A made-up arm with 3 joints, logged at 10 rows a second.
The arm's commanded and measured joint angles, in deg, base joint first. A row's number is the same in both.
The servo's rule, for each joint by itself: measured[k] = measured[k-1] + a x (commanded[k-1-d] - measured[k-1]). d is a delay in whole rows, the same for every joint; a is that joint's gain. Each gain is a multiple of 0.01, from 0.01 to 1. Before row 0 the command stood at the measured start. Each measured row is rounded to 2 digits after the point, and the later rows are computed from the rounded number. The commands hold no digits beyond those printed.
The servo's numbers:
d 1
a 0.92 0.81 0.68
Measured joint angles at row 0:
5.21 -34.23 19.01
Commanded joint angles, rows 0 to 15:
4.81 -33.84 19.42
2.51 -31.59 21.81
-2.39 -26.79 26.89
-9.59 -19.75 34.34
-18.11 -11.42 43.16
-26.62 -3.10 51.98
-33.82 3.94 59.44
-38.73 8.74 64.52
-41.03 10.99 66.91
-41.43 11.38 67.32
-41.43 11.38 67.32
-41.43 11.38 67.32
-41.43 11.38 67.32
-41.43 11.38 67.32
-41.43 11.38 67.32
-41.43 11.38 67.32
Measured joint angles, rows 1 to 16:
5.21 -34.23 19.01
4.84 -33.91 19.29
2.70 -32.03 21.00
-1.98 -27.79 25.01
-8.98 -21.28 31.35
-17.38 -13.29 39.38
-25.88 -5.04 47.95
-33.18 2.23 55.76
-38.29 7.50 61.72
-40.81 10.33 65.25
-41.38 11.18 66.66
-41.43 11.34 67.11
-41.43 11.37 67.25
-41.43 11.38 67.30
-41.43 11.38 67.31
-41.43 11.38 67.32

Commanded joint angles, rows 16 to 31:
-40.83 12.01 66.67
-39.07 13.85 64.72
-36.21 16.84 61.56
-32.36 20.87 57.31
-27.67 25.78 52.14
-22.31 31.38 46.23
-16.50 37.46 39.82
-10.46 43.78 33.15
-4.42 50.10 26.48
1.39 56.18 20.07
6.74 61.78 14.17
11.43 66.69 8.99
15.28 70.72 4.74
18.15 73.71 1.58
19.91 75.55 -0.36
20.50 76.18 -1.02
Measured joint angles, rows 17 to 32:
-41.43 11.38 67.32
-40.88 11.89 66.88
-39.21 13.48 65.41
-36.45 16.20 62.79
-32.69 19.98 59.06
-28.07 24.68 54.35
-22.77 30.11 48.83
-17.00 36.06 42.70
-10.98 42.31 36.21
-4.94 48.62 29.59
0.88 54.74 23.12
6.27 60.44 17.03
11.02 65.50 11.56
14.94 69.73 6.92
17.89 72.95 3.29
19.75 75.06 0.81

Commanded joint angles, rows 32 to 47:
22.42 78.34 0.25
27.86 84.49 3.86
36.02 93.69 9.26
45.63 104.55 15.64
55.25 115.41 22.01
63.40 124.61 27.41
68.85 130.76 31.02
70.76 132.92 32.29
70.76 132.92 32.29
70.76 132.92 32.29
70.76 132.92 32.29
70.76 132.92 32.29
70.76 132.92 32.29
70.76 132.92 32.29
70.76 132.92 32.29
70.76 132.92 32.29
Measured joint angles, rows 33 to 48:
20.44 75.97 -0.43
22.26 77.89 0.03
27.41 83.24 2.63
35.33 91.70 7.14
44.81 102.11 12.92
54.41 112.88 19.10
62.68 122.38 24.75
68.36 129.17 29.01
70.57 132.21 31.24
70.74 132.79 31.95
70.76 132.90 32.18
70.76 132.92 32.25
70.76 132.92 32.28
70.76 132.92 32.29
70.76 132.92 32.29
70.76 132.92 32.29

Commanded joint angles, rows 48 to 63:
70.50 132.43 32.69
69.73 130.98 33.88
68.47 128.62 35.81
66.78 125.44 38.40
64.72 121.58 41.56
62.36 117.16 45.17
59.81 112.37 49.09
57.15 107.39 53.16
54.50 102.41 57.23
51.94 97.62 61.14
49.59 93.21 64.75
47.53 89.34 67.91
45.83 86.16 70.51
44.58 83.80 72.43
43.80 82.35 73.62
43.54 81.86 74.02
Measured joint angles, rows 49 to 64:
70.76 132.92 32.29
70.52 132.52 32.56
69.79 131.27 33.46
68.58 129.12 35.06
66.92 126.14 37.33
64.90 122.45 40.21
62.56 118.17 43.58
60.03 113.47 47.33
57.38 108.55 51.29
54.73 103.58 55.33
52.16 98.75 59.28
49.80 94.26 63.00
47.71 90.27 66.34
45.98 86.94 69.18
44.69 84.40 71.39
43.87 82.74 72.91

